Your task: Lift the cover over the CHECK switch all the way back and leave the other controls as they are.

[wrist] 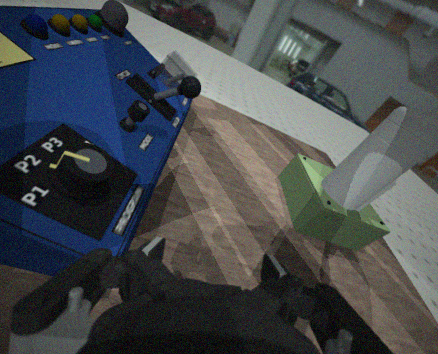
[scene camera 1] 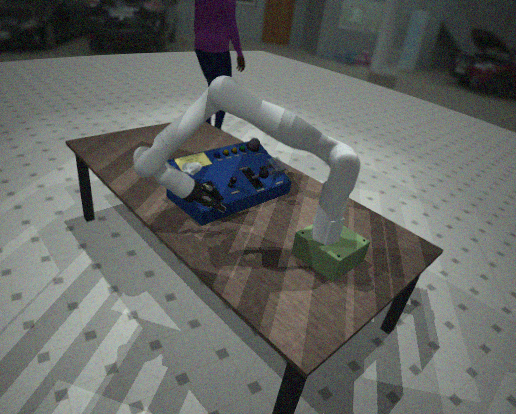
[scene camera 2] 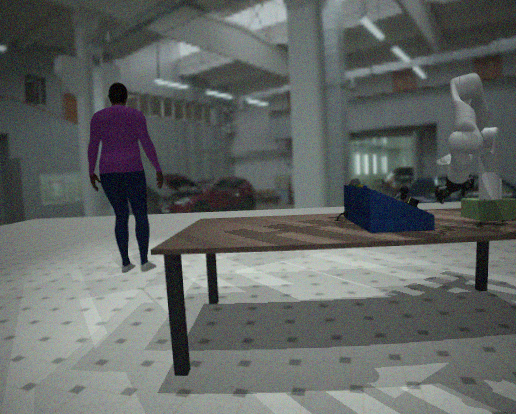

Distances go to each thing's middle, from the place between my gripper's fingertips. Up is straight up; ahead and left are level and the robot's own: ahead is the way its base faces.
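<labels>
Counting from my hand, I find the clear switch cover (wrist: 173, 69) 390 mm to the right and 210 mm ahead. The blue control panel (scene camera 1: 243, 160) is 200 mm to the right of my hand and 270 mm ahead of it, and it sits 20 mm below it.
</labels>
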